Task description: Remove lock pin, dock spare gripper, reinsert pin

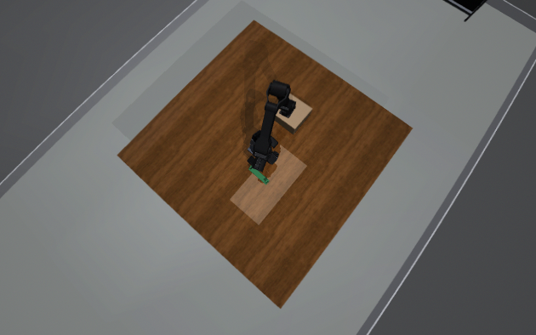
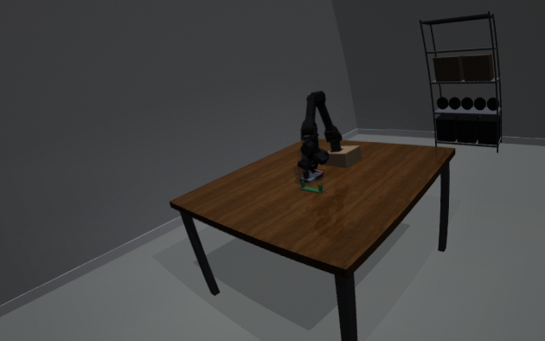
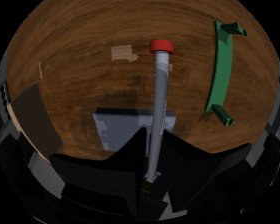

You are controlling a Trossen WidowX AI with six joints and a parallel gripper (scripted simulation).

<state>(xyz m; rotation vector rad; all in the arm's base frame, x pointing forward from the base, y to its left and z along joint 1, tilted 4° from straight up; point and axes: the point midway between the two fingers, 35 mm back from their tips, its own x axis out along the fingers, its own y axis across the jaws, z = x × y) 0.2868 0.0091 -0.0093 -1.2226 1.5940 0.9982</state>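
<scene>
Right now my gripper tip is 20 mm past the grey mount and 40 mm to the left of it. Round my gripper tip: green rack (110 mm ahead, 50 mm to the left, 20 mm below); spare gripper (30 mm behind, 40 mm to the right, 70 mm above).
</scene>
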